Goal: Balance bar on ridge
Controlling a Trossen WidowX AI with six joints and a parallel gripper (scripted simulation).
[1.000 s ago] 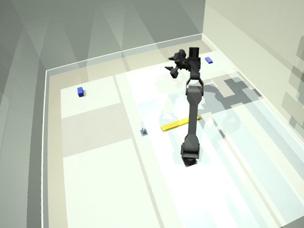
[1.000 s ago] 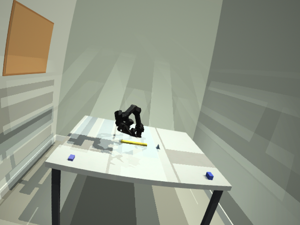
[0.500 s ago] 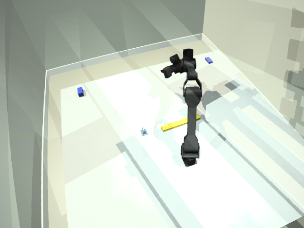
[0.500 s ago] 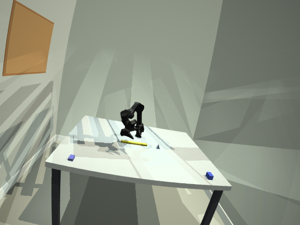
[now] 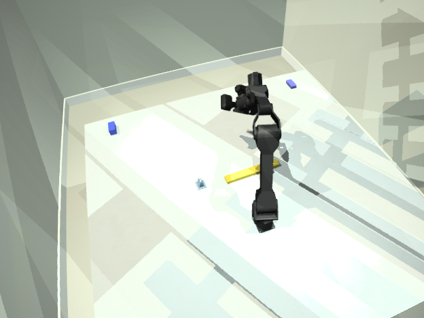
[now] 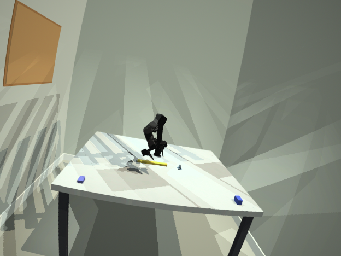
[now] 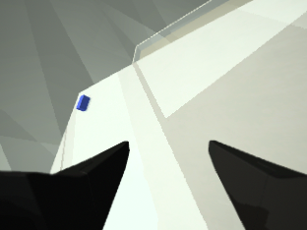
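My gripper tip is 270 mm past the bar, 130 mm above it and 10 mm to the left of it.
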